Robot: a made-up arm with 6 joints. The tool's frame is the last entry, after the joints.
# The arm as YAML. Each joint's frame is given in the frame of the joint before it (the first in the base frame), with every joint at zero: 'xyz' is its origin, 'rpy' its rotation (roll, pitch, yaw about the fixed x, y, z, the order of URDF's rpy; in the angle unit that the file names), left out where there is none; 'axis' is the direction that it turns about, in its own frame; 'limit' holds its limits. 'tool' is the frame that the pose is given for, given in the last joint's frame.
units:
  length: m
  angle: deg
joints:
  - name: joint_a
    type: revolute
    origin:
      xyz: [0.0, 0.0, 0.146]
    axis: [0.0, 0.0, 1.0]
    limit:
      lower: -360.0
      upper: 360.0
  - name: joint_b
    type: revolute
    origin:
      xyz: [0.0, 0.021, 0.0]
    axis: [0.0, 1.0, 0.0]
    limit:
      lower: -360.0
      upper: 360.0
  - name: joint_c
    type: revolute
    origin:
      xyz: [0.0, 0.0, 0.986]
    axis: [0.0, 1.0, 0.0]
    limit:
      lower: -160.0
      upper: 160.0
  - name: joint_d
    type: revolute
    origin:
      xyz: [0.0, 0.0, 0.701]
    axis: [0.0, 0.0, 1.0]
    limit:
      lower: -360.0
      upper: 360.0
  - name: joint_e
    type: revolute
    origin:
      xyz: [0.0, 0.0, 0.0]
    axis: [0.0, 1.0, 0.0]
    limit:
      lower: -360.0
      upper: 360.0
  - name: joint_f
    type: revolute
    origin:
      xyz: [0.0, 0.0, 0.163]
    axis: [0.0, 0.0, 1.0]
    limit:
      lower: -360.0
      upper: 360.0
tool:
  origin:
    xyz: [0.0, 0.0, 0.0]
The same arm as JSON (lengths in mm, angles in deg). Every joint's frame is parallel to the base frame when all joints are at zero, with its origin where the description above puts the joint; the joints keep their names.
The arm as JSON. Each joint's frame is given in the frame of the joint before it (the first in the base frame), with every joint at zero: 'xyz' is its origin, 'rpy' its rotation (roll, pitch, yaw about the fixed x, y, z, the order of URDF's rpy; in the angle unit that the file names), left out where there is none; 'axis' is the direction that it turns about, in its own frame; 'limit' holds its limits. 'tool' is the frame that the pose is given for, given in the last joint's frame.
{"units": {"length": "mm", "angle": "deg"}, "joints": [
  {"name": "joint_a", "type": "revolute", "origin": {"xyz": [0.0, 0.0, 146.0]}, "axis": [0.0, 0.0, 1.0], "limit": {"lower": -360.0, "upper": 360.0}},
  {"name": "joint_b", "type": "revolute", "origin": {"xyz": [0.0, 21.0, 0.0]}, "axis": [0.0, 1.0, 0.0], "limit": {"lower": -360.0, "upper": 360.0}},
  {"name": "joint_c", "type": "revolute", "origin": {"xyz": [0.0, 0.0, 986.0]}, "axis": [0.0, 1.0, 0.0], "limit": {"lower": -160.0, "upper": 160.0}},
  {"name": "joint_d", "type": "revolute", "origin": {"xyz": [0.0, 0.0, 701.0]}, "axis": [0.0, 0.0, 1.0], "limit": {"lower": -360.0, "upper": 360.0}},
  {"name": "joint_e", "type": "revolute", "origin": {"xyz": [0.0, 0.0, 0.0]}, "axis": [0.0, 1.0, 0.0], "limit": {"lower": -360.0, "upper": 360.0}},
  {"name": "joint_f", "type": "revolute", "origin": {"xyz": [0.0, 0.0, 163.0]}, "axis": [0.0, 0.0, 1.0], "limit": {"lower": -360.0, "upper": 360.0}}
], "tool": {"origin": {"xyz": [0.0, 0.0, 0.0]}}}

